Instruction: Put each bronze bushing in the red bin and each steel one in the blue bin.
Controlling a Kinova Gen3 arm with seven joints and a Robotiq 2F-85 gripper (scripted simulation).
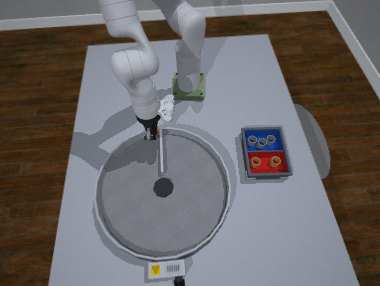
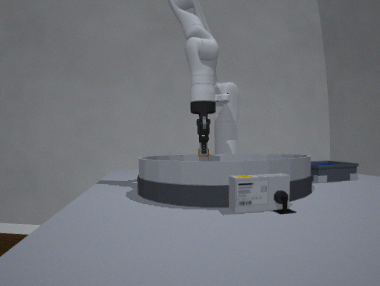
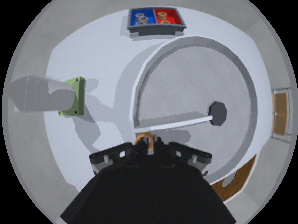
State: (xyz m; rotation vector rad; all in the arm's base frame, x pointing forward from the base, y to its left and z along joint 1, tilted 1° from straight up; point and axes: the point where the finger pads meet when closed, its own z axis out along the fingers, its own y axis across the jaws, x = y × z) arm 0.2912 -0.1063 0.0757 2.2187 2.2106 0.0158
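The bin lies 390 mm to the left of my hand, 80 mm below it and 20 mm ahead of it. From my hand the other things lie so: round grey turntable: 170 mm ahead, 50 mm below, 40 mm to the left.
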